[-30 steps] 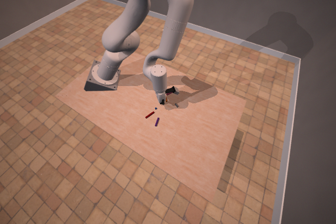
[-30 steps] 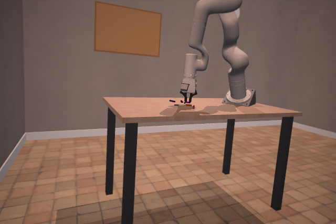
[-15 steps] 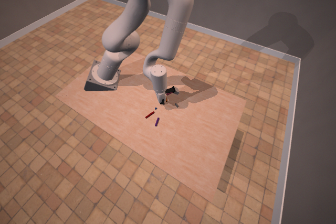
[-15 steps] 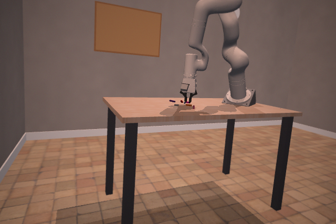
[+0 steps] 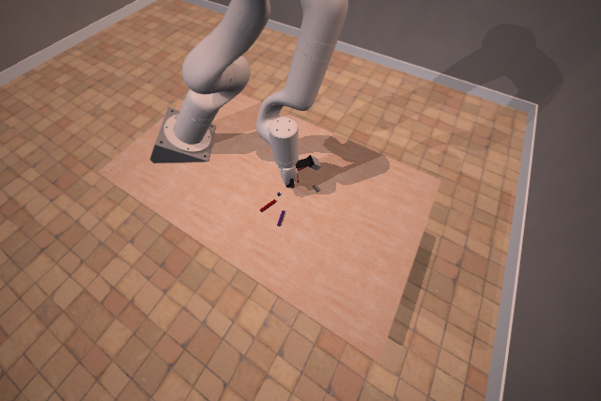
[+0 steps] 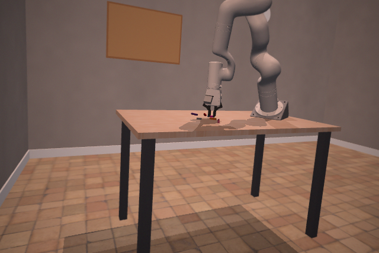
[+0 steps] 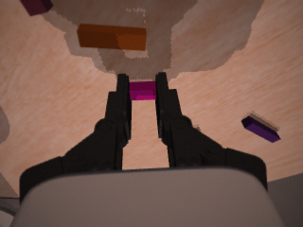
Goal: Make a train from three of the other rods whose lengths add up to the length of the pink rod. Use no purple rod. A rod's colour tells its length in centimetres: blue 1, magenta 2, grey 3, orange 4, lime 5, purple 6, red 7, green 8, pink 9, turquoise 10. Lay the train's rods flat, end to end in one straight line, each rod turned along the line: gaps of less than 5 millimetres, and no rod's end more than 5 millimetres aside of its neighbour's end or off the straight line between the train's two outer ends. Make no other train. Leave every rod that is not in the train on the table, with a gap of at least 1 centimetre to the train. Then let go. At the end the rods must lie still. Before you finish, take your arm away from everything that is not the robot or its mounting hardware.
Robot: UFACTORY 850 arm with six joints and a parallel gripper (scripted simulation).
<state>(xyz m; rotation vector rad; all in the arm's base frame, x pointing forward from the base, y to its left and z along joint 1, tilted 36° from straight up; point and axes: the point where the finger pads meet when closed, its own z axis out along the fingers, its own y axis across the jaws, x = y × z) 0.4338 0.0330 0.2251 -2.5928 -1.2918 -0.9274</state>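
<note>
Right now my hand is 10 mm short of the orange rod, 40 mm to the right of it and 20 mm above it. From my hand the other things lie so: blue rod (60 mm to the right, 20 mm below); magenta rod (20 mm below); grey rod (100 mm ahead, 50 mm to the left, 20 mm below).
</note>
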